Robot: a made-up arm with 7 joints. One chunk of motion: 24 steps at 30 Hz.
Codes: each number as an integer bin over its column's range. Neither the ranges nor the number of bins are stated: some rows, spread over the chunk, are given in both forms.
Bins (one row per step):
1: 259 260 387 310 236 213 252
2: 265 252 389 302 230 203 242
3: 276 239 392 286 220 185 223
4: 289 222 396 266 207 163 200
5: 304 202 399 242 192 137 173
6: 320 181 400 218 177 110 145
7: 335 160 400 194 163 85 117
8: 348 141 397 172 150 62 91
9: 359 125 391 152 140 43 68
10: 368 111 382 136 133 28 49
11: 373 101 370 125 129 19 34
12: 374 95 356 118 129 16 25
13: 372 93 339 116 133 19 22
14: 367 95 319 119 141 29 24
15: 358 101 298 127 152 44 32
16: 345 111 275 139 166 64 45
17: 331 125 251 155 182 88 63
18: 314 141 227 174 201 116 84
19: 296 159 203 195 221 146 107
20: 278 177 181 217 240 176 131
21: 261 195 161 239 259 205 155
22: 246 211 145 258 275 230 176
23: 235 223 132 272 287 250 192
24: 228 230 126 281 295 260 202
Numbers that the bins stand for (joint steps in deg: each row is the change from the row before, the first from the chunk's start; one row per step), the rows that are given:
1: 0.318 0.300 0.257 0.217 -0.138 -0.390 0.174
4: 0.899 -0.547 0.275 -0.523 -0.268 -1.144 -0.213
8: 2.042 -2.354 0.277 -2.105 -0.525 -2.666 -1.023
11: 2.526 -3.247 0.224 -2.896 -0.619 -3.314 -1.447
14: 2.410 -3.381 0.124 -2.997 -0.565 -3.163 -1.522
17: 1.713 -2.711 -0.009 -2.391 -0.381 -2.274 -1.232
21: 0.357 -1.150 -0.185 -0.978 -0.034 -0.511 -0.547
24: -0.283 -0.369 -0.253 -0.271 0.128 0.318 -0.198
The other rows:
2: 0.434 0.122 0.261 0.083 -0.165 -0.541 0.100
3: 0.647 -0.168 0.267 -0.187 -0.210 -0.812 -0.042
5: 1.190 -0.994 0.281 -0.927 -0.336 -1.536 -0.414
6: 1.500 -1.462 0.283 -1.331 -0.403 -1.942 -0.622
7: 1.790 -1.931 0.283 -1.735 -0.466 -2.319 -0.830
9: 2.255 -2.711 0.265 -2.442 -0.570 -2.952 -1.194
10: 2.430 -3.024 0.248 -2.711 -0.601 -3.178 -1.336
12: 2.546 -3.381 0.197 -3.014 -0.619 -3.359 -1.514
13: 2.507 -3.425 0.163 -3.048 -0.601 -3.314 -1.536
15: 2.236 -3.247 0.083 -2.863 -0.516 -2.937 -1.462
16: 1.984 -3.024 0.038 -2.661 -0.453 -2.636 -1.365
18: 1.383 -2.354 -0.056 -2.072 -0.295 -1.852 -1.075
19: 1.035 -1.953 -0.103 -1.718 -0.205 -1.400 -0.904
20: 0.686 -1.551 -0.146 -1.348 -0.120 -0.948 -0.726
22: 0.066 -0.793 -0.216 -0.658 0.038 -0.134 -0.391
23: -0.147 -0.525 -0.242 -0.422 0.092 0.167 -0.272

